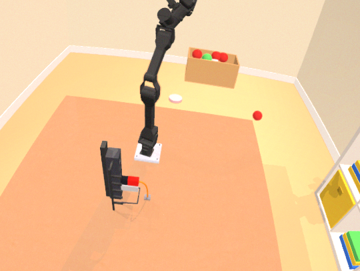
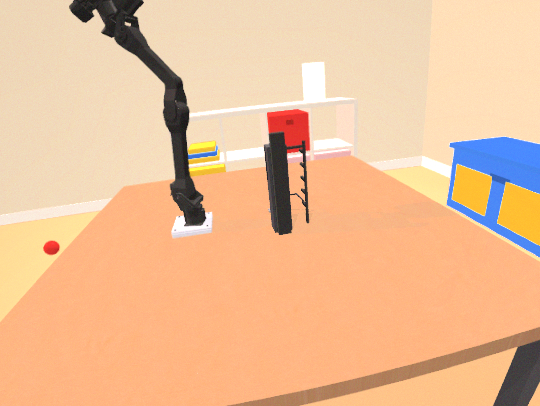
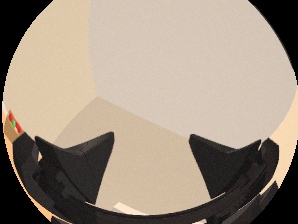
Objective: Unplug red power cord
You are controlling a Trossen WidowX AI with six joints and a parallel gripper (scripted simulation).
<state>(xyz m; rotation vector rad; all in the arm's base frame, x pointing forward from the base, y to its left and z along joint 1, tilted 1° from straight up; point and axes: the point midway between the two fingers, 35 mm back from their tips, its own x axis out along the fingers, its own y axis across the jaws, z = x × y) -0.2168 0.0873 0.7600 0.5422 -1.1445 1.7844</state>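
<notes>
Now: the red plug 690 mm below my gripper tip, 510 mm ahead of it and 90 mm to the right of it.
</notes>
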